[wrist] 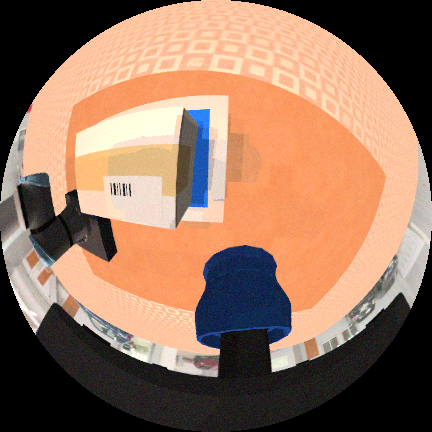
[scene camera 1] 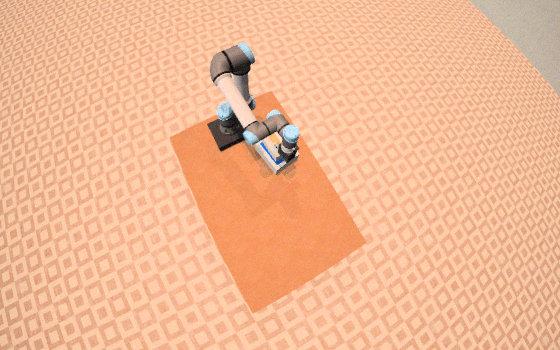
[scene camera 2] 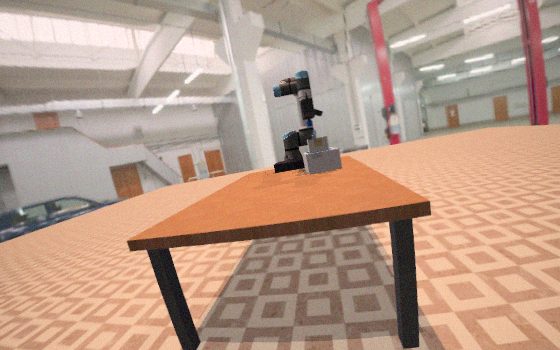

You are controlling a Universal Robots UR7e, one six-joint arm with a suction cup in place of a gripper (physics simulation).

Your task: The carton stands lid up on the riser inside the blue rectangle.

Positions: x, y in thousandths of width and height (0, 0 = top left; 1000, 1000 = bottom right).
My suction cup (wrist: 559, 675) holds nothing. The cup is 19 cm from the middle of a carton (wrist: 318, 388). Also in view: a riser (scene camera 2: 585, 459).
The riser is seen too in the wrist view (wrist: 487, 260).
